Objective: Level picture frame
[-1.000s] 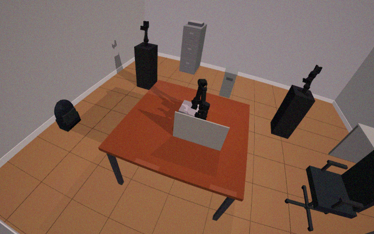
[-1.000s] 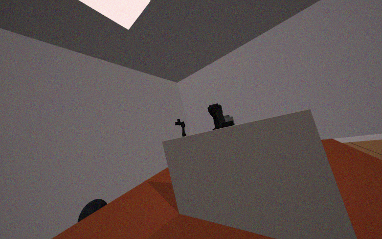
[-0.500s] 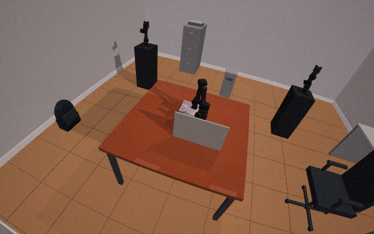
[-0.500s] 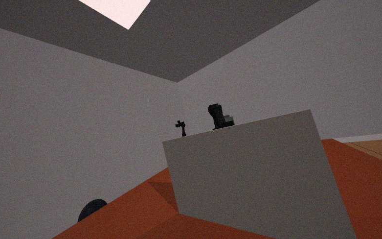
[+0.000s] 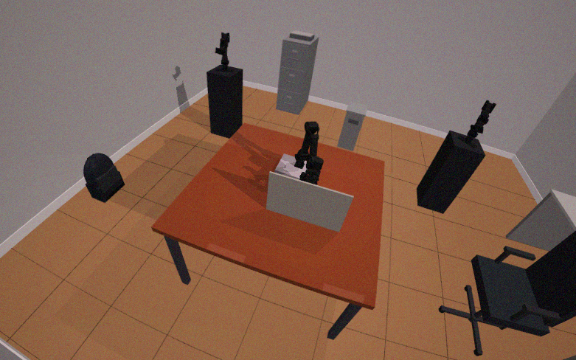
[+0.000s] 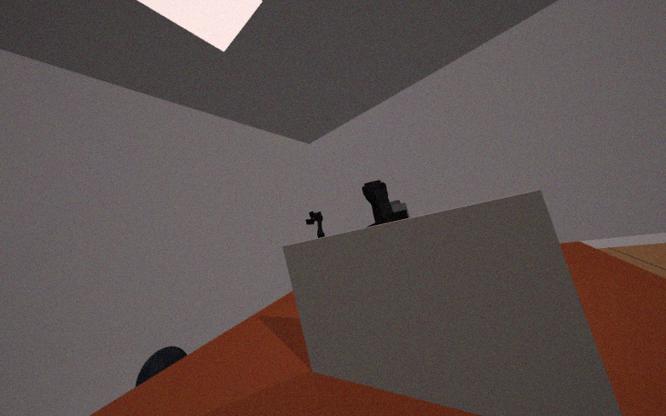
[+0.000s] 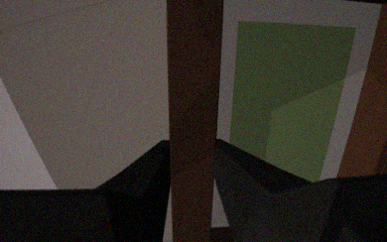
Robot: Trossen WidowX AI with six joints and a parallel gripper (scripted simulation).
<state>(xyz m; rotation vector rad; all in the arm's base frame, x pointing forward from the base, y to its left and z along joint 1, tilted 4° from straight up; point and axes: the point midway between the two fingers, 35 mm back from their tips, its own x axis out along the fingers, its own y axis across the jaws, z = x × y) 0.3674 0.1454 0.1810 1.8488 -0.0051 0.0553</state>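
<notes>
My gripper tip is 5 cm above the brown picture frame, 1 cm to the right of it and 1 cm short of it. Round my gripper tip: grey wall panel 6 cm below, 2 cm ahead, 1 cm to the left.
</notes>
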